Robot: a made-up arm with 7 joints. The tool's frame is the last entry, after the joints.
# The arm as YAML. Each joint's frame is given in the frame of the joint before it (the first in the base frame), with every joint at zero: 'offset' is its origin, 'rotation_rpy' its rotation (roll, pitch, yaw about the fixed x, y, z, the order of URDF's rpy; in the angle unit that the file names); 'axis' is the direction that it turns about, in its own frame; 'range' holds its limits. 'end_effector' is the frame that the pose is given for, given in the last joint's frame.
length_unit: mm
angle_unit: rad
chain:
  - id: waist
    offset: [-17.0, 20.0, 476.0]
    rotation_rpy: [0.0, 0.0, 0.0]
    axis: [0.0, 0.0, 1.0]
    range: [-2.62, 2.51]
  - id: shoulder
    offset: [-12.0, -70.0, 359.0]
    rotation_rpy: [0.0, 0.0, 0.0]
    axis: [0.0, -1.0, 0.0]
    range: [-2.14, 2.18]
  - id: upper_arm
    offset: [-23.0, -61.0, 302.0]
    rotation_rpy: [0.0, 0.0, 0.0]
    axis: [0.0, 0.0, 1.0]
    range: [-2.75, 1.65]
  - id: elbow
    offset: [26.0, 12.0, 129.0]
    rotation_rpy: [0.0, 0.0, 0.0]
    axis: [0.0, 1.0, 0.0]
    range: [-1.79, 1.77]
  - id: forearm
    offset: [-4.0, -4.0, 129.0]
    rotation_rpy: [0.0, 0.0, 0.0]
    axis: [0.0, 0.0, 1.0]
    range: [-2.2, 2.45]
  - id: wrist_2
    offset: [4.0, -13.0, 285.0]
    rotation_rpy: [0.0, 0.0, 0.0]
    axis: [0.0, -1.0, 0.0]
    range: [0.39, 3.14]
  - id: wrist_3
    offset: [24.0, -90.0, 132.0]
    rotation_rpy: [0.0, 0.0, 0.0]
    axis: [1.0, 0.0, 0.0]
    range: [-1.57, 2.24]
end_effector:
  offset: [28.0, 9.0, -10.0]
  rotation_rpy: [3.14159, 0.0, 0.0]
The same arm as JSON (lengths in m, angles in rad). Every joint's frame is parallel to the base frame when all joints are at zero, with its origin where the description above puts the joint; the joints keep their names.
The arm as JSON. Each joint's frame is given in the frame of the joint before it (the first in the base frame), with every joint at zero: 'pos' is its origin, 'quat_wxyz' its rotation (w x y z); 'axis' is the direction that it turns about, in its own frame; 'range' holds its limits. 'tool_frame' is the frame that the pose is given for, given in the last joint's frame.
{"length_unit": "m", "angle_unit": "rad", "joints": [{"joint": "waist", "pos": [-0.017, 0.02, 0.476], "quat_wxyz": [1.0, 0.0, 0.0, 0.0], "axis": [0.0, 0.0, 1.0], "range": [-2.62, 2.51]}, {"joint": "shoulder", "pos": [-0.012, -0.07, 0.359], "quat_wxyz": [1.0, 0.0, 0.0, 0.0], "axis": [0.0, -1.0, 0.0], "range": [-2.14, 2.18]}, {"joint": "upper_arm", "pos": [-0.023, -0.061, 0.302], "quat_wxyz": [1.0, 0.0, 0.0, 0.0], "axis": [0.0, 0.0, 1.0], "range": [-2.75, 1.65]}, {"joint": "elbow", "pos": [0.026, 0.012, 0.129], "quat_wxyz": [1.0, 0.0, 0.0, 0.0], "axis": [0.0, 1.0, 0.0], "range": [-1.79, 1.77]}, {"joint": "forearm", "pos": [-0.004, -0.004, 0.129], "quat_wxyz": [1.0, 0.0, 0.0, 0.0], "axis": [0.0, 0.0, 1.0], "range": [-2.2, 2.45]}, {"joint": "wrist_2", "pos": [0.004, -0.013, 0.285], "quat_wxyz": [1.0, 0.0, 0.0, 0.0], "axis": [0.0, -1.0, 0.0], "range": [0.39, 3.14]}, {"joint": "wrist_3", "pos": [0.024, -0.09, 0.132], "quat_wxyz": [1.0, 0.0, 0.0, 0.0], "axis": [1.0, 0.0, 0.0], "range": [-1.57, 2.24]}], "tool_frame": {"pos": [0.028, 0.009, -0.01], "quat_wxyz": [0.000001, 1.000004, 0.0, 0.0]}}
